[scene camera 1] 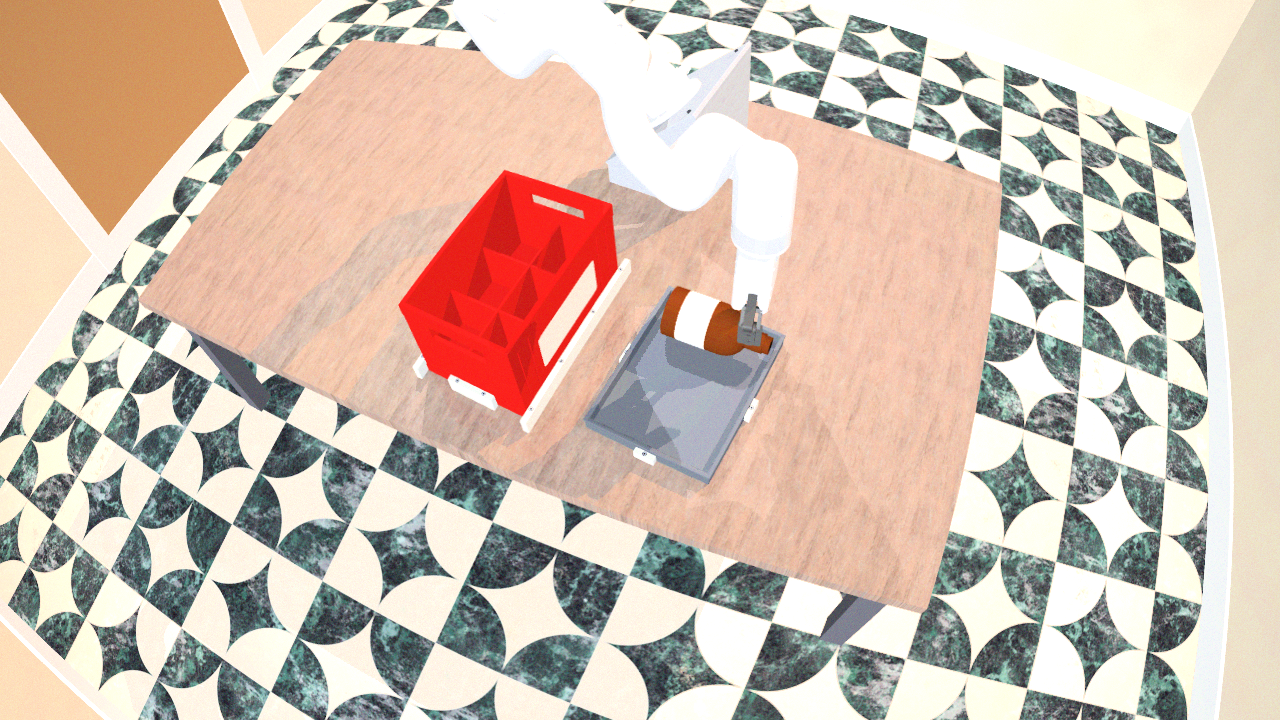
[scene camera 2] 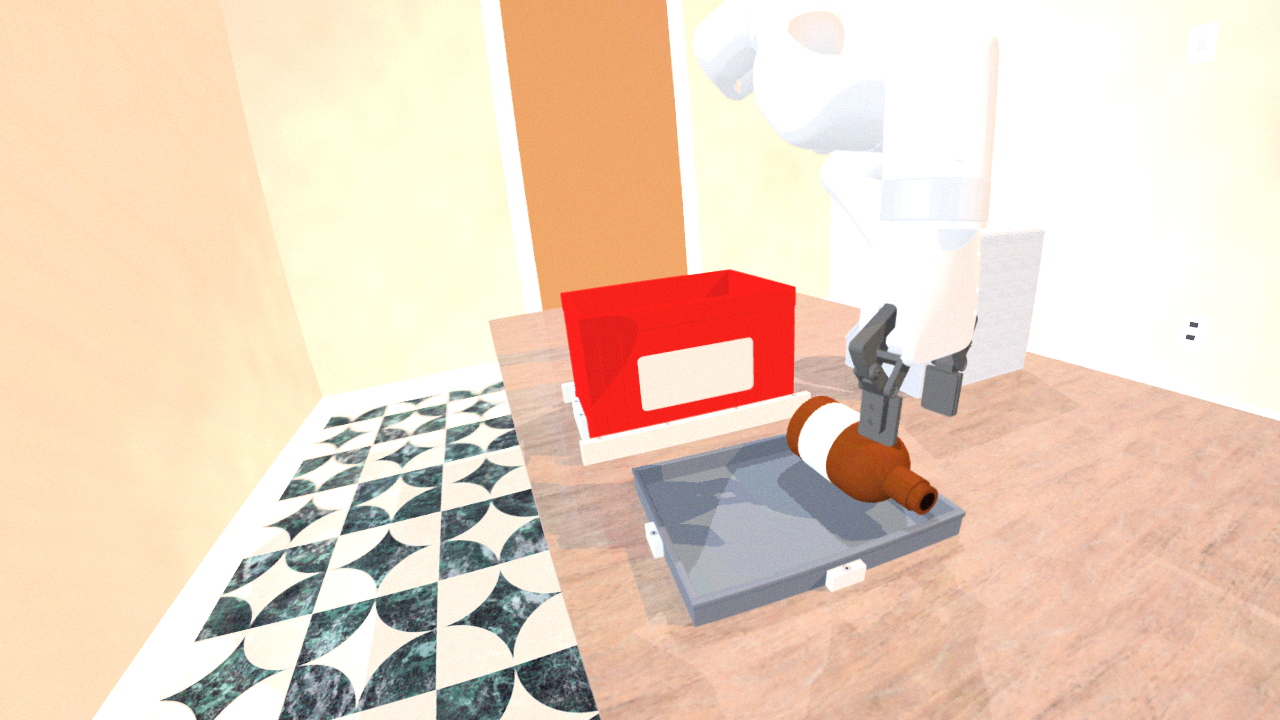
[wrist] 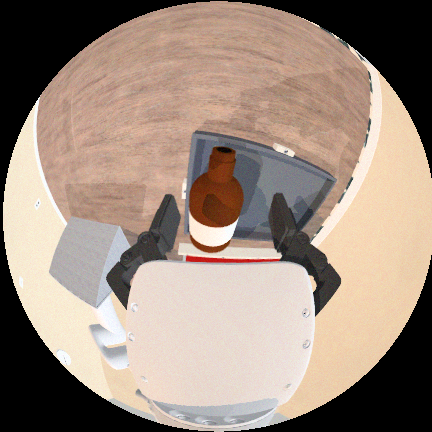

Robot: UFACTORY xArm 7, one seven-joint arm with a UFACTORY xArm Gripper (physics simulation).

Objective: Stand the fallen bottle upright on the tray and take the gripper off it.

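Frame: origin at the arm's base, x ahead, y left, z up, level; metres.
Seen in the pictures: gripper, between the fingertips: [scene camera 1: 754,316] [scene camera 2: 909,425] [wrist: 223,204]; arm's base, origin of its link: [scene camera 1: 674,104] [wrist: 91,275].
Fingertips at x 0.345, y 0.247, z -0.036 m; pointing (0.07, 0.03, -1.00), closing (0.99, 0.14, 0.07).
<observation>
Pixels of each thing's middle, then the offset from my fingertips to it. "spot": a spot on its surface instead.
- brown bottle, middle of its body: [scene camera 2: 863,459] [wrist: 215,201] [scene camera 1: 720,327] dz -0.059, dx -0.003, dy -0.048 m
- grey tray, a spot on its surface: [scene camera 2: 760,546] [scene camera 1: 699,419] [wrist: 290,185] spot: dz -0.096, dx +0.127, dy -0.031 m
- red crate, middle of its body: [scene camera 2: 673,350] [scene camera 1: 514,289] [wrist: 232,289] dz -0.014, dx +0.068, dy -0.336 m
- pale strip, a spot on its surface: [scene camera 2: 698,431] [scene camera 1: 578,348] spot: dz -0.089, dx +0.085, dy -0.233 m
A brown bottle [scene camera 1: 726,334] [scene camera 2: 863,465] [wrist: 215,197] with a white label lies on its side along one edge of the grey tray [scene camera 1: 707,420] [scene camera 2: 760,546] [wrist: 285,185]. Its base is toward the red crate's side and its open neck is at the tray's opposite side. My gripper [scene camera 1: 750,338] [scene camera 2: 911,419] [wrist: 223,204] is open and points down over the bottle's shoulder and neck. In the wrist view the two fingers stand apart on either side of the bottle, with gaps. How far the tips reach down beside the bottle is hard to tell.
A red crate [scene camera 1: 483,367] [scene camera 2: 608,394] [wrist: 232,259] with compartments stands beside the tray. A pale strip [scene camera 1: 575,351] [scene camera 2: 698,431] runs along its foot, between crate and tray. Small white blocks [scene camera 1: 644,455] [scene camera 2: 845,574] sit against the tray's outer sides. A grey wedge-shaped stand [wrist: 90,250] is near the arm.
</observation>
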